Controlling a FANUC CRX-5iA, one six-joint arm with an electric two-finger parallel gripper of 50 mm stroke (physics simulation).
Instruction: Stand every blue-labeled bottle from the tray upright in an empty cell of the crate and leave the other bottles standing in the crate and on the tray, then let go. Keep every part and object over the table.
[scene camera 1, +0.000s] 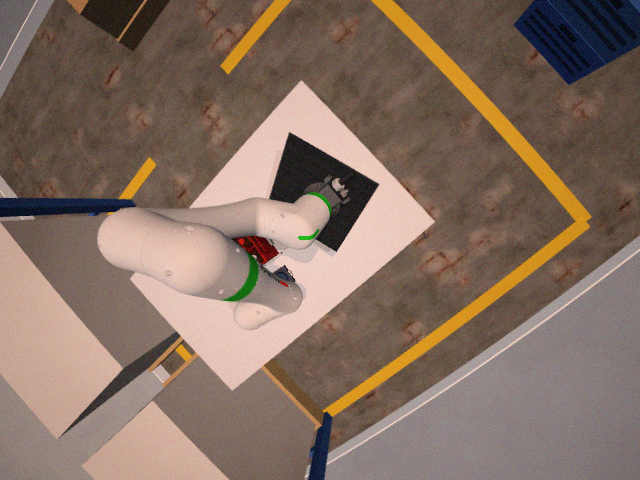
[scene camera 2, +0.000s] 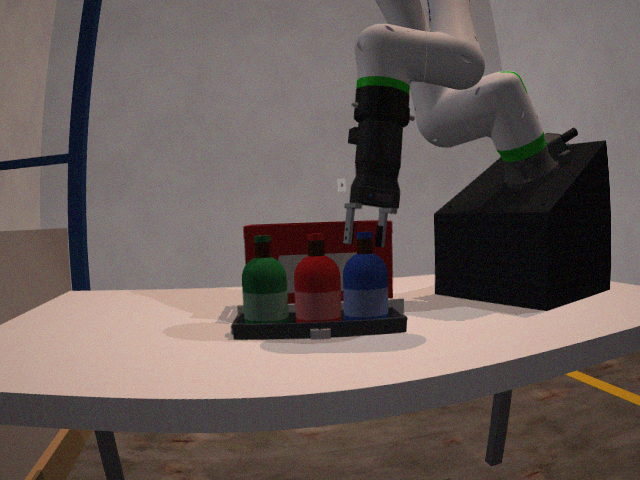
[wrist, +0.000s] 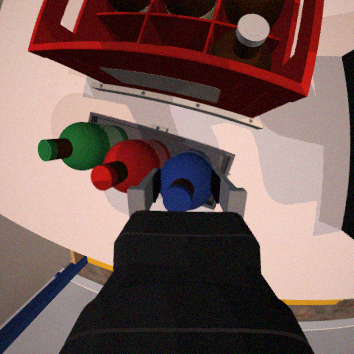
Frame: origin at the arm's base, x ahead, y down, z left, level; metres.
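Where they show: gripper, fingertip midpoint: (scene camera 2: 363, 245) (wrist: 185, 178); arm's base, origin of the base link: (scene camera 1: 321, 201) (scene camera 2: 533, 174).
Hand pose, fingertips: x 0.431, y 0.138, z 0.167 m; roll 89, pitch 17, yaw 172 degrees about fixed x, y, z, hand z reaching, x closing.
Each offset is from my fingertips to the top centre of the thing. Level surfaces: height alone.
My gripper (scene camera 2: 364, 243) (wrist: 185, 178) is open, with one finger on each side of the blue bottle @[dy -0.022, dx +0.001, dz +0.016 m] (scene camera 2: 364, 273) (wrist: 187, 167) at cap and neck height; any contact cannot be told. The blue bottle stands at one end of the tray (scene camera 2: 361, 328) (wrist: 200, 144). The red bottle @[dy -0.022, dx +0.079, dz +0.021 m] (scene camera 2: 317, 281) (wrist: 135, 160) stands in the middle and the green bottle @[dy -0.022, dx +0.165, dz +0.017 m] (scene camera 2: 264, 281) (wrist: 85, 147) at the other end. The red crate @[dy -0.038, dx +0.069, dz -0.112 m] (scene camera 1: 261, 248) (scene camera 2: 289, 237) (wrist: 250, 80) stands behind the tray. A brown bottle with a white cap @[dy -0.025, dx -0.016, dz -0.144 m] (wrist: 253, 30) stands in its near right cell; the two near cells to the left look empty.
More brown bottles show partly in the crate's further row in the wrist view. The black robot base (scene camera 1: 310, 155) (scene camera 2: 516, 248) stands on the white table @[dy +0.138 m] (scene camera 1: 320, 294) (scene camera 2: 180, 372), right of the crate in scene camera 2. The arm covers much of the crate in scene camera 1.
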